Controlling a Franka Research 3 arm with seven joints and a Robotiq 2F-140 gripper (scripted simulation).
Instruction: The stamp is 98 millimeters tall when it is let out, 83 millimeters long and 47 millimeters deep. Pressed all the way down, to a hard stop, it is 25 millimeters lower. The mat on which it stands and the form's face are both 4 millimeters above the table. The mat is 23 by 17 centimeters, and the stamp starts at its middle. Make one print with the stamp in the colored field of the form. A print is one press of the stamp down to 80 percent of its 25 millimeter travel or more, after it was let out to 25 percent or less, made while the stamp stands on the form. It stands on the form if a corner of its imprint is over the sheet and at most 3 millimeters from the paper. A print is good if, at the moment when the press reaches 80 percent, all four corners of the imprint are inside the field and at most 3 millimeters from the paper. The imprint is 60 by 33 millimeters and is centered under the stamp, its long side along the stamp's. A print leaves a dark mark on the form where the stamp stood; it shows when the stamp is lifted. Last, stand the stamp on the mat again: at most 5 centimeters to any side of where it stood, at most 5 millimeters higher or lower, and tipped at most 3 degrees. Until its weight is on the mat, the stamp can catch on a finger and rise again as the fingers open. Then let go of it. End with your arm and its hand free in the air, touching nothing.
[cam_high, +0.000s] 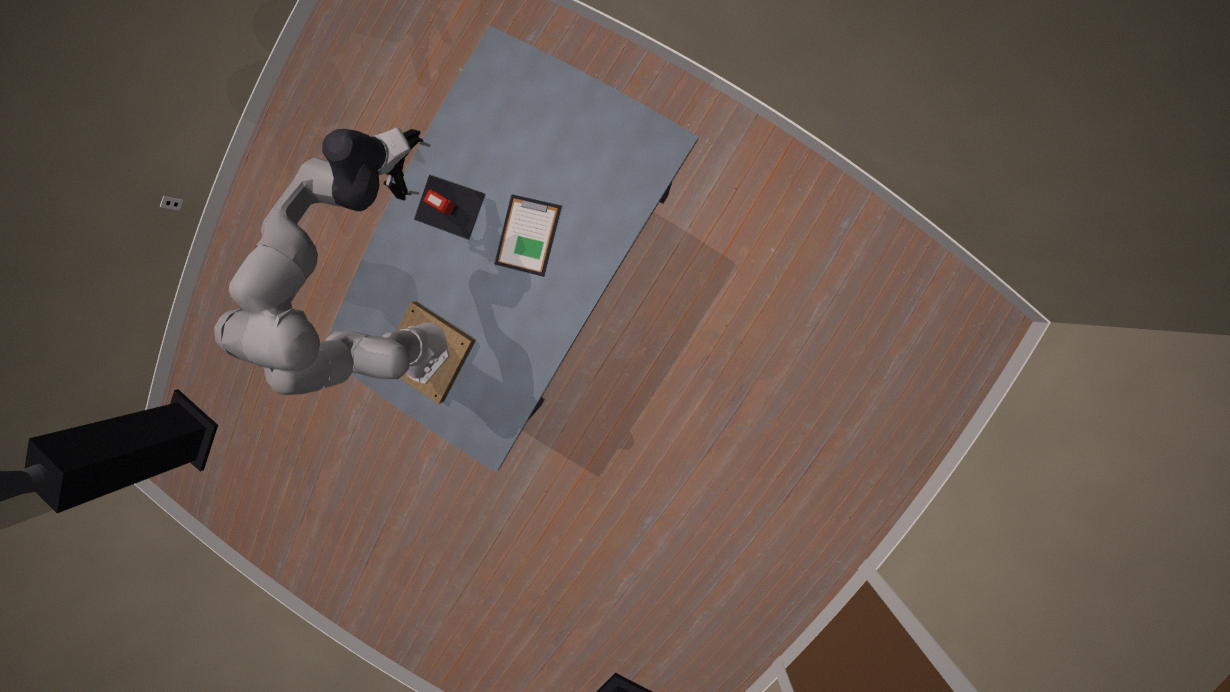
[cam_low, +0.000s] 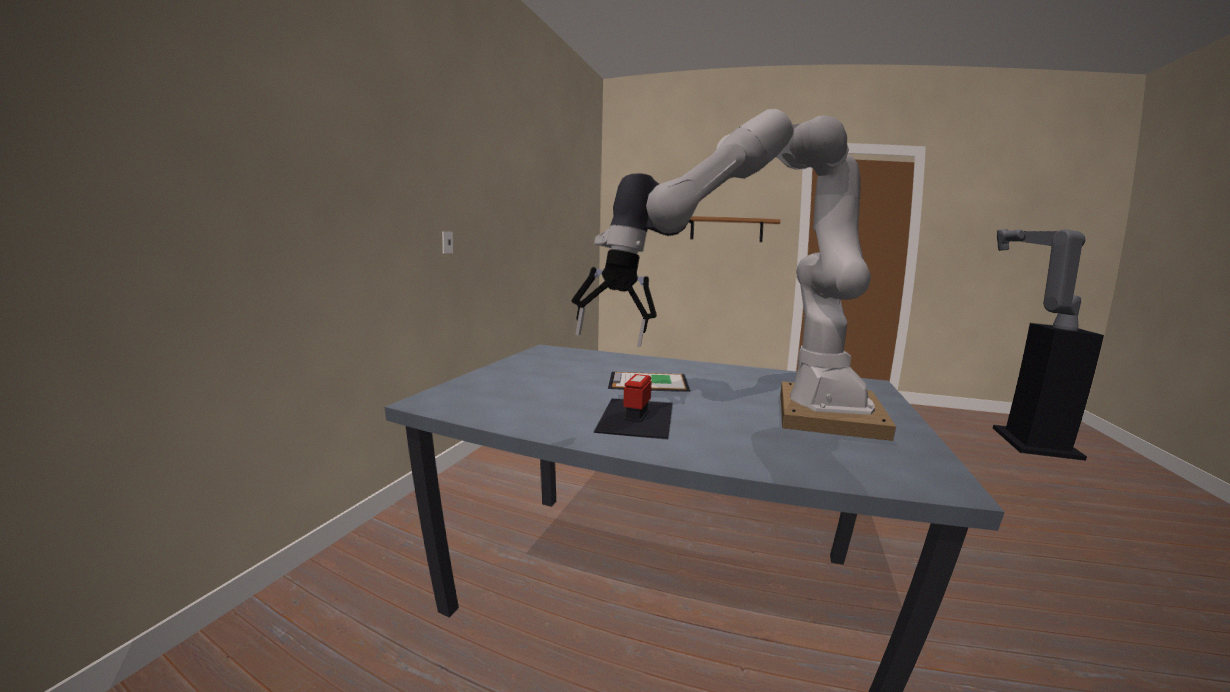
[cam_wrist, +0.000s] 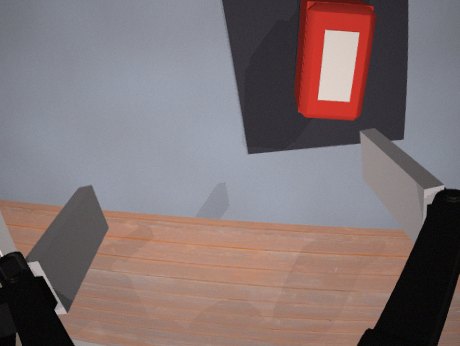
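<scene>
The red stamp is 60 mm behind my hand, 40 mm to the right of it and 160 mm below it. Round my hand: black mat: 60 mm behind, 40 mm to the right, 210 mm below.
</scene>
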